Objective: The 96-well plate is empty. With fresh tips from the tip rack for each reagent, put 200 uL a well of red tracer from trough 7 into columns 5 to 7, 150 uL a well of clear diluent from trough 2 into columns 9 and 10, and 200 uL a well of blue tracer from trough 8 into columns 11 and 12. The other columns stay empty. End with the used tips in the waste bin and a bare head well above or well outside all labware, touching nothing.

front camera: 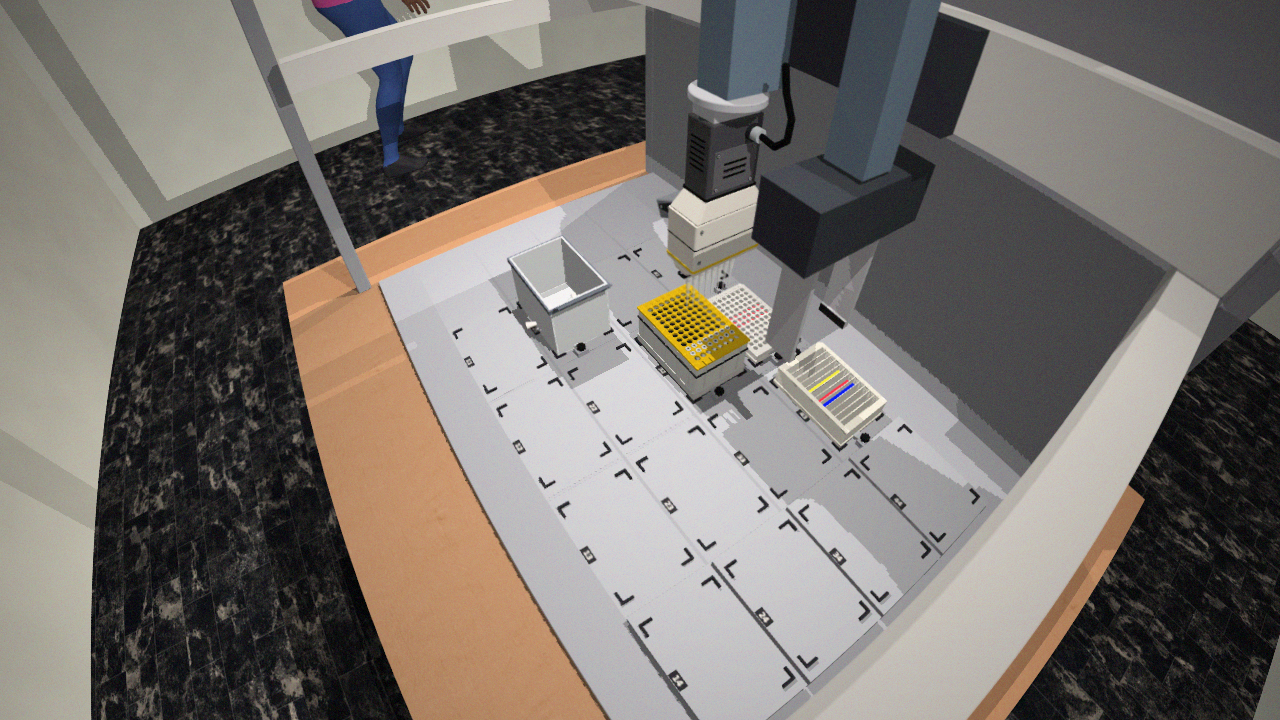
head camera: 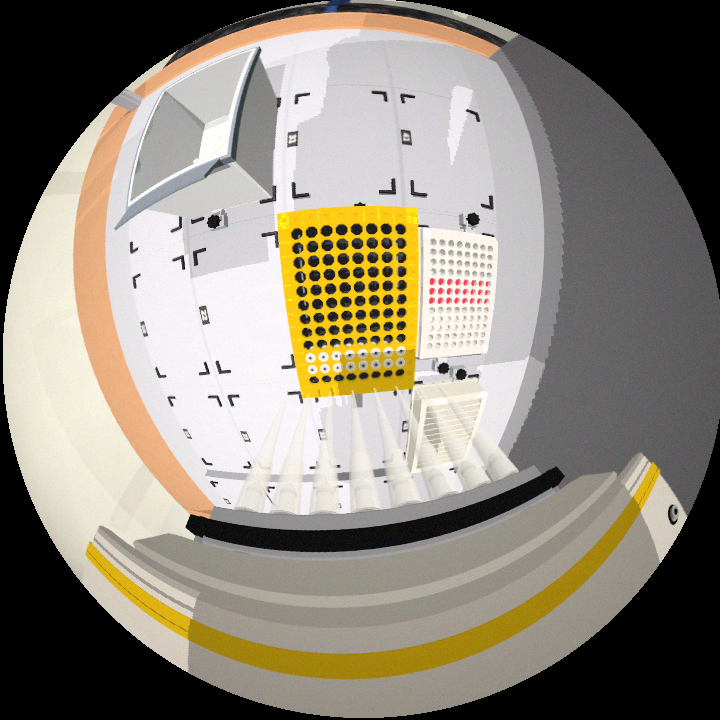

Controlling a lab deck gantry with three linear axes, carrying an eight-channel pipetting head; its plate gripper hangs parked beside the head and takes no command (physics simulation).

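Observation:
The pipetting head (front camera: 713,223) (head camera: 362,570) carries eight pale tips (front camera: 713,275) (head camera: 362,483), hanging by the yellow tip rack (front camera: 684,358) (head camera: 349,216); their exact height is unclear. In the head view the rack shows two columns of tips near its lower edge, with empty holes on both sides. The white plate (front camera: 760,351) (head camera: 425,268) has red in columns 5 to 7; clear liquid cannot be made out in the others. The trough block (front camera: 805,411) (head camera: 416,429) shows yellow, red and blue strips in the front view. The parked plate gripper (front camera: 809,331) is open and empty.
The grey waste bin (front camera: 581,324) (head camera: 253,114) holds white used tips and stands beyond the rack, at the upper left of the head view. A blue-grey column (front camera: 872,98) carries the dark gripper block (front camera: 832,214) beside the head. A dark wall (head camera: 604,302) stands beyond the plate.

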